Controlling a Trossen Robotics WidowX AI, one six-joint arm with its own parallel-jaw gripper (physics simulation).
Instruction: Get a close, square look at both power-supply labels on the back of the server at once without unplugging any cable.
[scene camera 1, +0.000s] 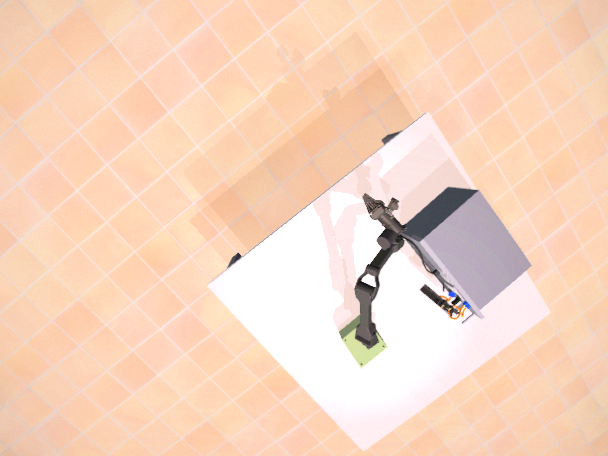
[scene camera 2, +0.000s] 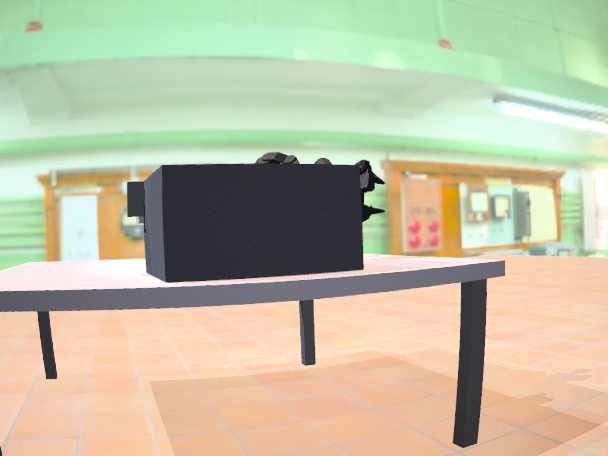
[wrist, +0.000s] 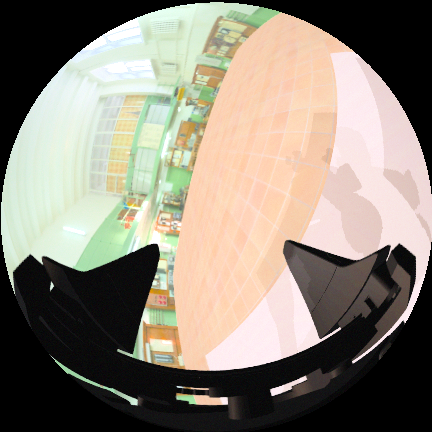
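Where they show: gripper, fingertip midpoint: (scene camera 1: 363, 194) (scene camera 2: 384, 197) (wrist: 223, 249); arm's base, origin of the base link: (scene camera 1: 370, 339).
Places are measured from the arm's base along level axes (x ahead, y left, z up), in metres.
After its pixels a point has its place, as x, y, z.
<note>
The server (scene camera 1: 475, 245) {0.605, 0.117, 0.093} (scene camera 2: 260, 225) {0.755, 0.071, -0.032} is a large grey box on the table. In the first scene view its cabled back faces the arm, with black cables (scene camera 1: 425, 260) {0.434, 0.111, -0.068}, blue plugs (scene camera 1: 452, 294) {0.423, -0.048, 0.033} and orange loops (scene camera 1: 454, 314) {0.383, -0.160, 0.008}. The power-supply labels do not show in any view. My gripper (scene camera 1: 366, 196) {0.359, 0.576, 0.044} (scene camera 2: 384, 197) {0.359, 0.576, 0.044} (wrist: 223, 249) {0.359, 0.576, 0.044} is open and empty, off the server's upper-left corner, pointing away from it. In the second scene view its fingers stick out past the server's right edge, below its top level. The forearm is largely hidden behind the server there.
The white table (scene camera 1: 280, 300) {-0.230, 0.371, -0.137} (scene camera 2: 425, 271) {0.850, 0.400, -0.144} carries the arm's green base plate (scene camera 1: 362, 356) {-0.073, -0.027, 0.027}. A dark stubby object (scene camera 1: 431, 293) {0.350, 0.017, 0.027} lies by the orange loops. The wrist overlaps the server's near corner from above; contact cannot be told. The wrist view shows tiled floor (wrist: 240, 200), table edge and room.
</note>
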